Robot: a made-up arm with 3 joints.
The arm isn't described. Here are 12 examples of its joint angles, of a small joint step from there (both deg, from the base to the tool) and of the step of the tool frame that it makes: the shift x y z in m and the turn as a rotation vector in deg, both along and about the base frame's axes.
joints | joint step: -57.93 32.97 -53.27 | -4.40 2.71 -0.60
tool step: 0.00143 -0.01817 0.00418 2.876 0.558 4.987
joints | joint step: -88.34 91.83 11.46 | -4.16 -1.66 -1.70
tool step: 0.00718 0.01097 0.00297 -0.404 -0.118 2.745
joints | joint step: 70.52 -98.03 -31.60 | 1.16 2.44 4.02
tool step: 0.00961 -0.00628 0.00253 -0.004 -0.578 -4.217
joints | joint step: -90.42 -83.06 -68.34 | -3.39 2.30 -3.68
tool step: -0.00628 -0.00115 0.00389 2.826 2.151 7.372
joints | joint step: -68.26 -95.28 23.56 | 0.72 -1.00 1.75
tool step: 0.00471 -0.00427 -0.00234 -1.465 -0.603 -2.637
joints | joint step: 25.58 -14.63 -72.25 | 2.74 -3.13 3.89
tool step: 0.00954 -0.00716 -0.00855 0.799 6.215 -4.275
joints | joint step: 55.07 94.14 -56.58 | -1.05 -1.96 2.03
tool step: 0.00310 -0.00360 0.00422 -0.112 3.482 1.811
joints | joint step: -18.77 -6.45 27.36 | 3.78 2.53 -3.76
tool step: 0.00382 -0.00733 0.01166 3.328 -4.460 -2.812
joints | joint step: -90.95 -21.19 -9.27 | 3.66 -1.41 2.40
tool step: 0.00690 0.01441 -0.00511 -3.043 -0.685 -4.900
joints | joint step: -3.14 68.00 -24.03 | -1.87 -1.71 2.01
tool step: 0.00552 0.00065 0.00242 -2.503 2.113 2.578
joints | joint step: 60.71 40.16 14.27 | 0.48 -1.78 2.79
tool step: 0.00938 -0.00462 -0.00206 2.119 3.493 0.355
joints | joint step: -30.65 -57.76 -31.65 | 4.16 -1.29 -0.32
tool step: 0.01053 -0.00457 -0.00461 -1.007 0.214 -4.285
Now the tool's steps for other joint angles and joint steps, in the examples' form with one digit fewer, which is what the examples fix.
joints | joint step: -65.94 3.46 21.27 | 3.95 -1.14 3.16
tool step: 0.0108 0.0129 -0.0042 -3.76 1.06 -4.30
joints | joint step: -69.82 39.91 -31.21 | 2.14 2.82 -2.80
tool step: 0.0019 -0.0076 0.0016 4.99 1.23 -2.41
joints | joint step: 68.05 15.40 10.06 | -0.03 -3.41 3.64
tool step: 0.0108 -0.0089 -0.0111 4.27 4.72 -0.10
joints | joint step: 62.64 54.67 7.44 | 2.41 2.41 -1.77
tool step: -0.0074 0.0052 0.0000 -1.38 -3.38 -2.86
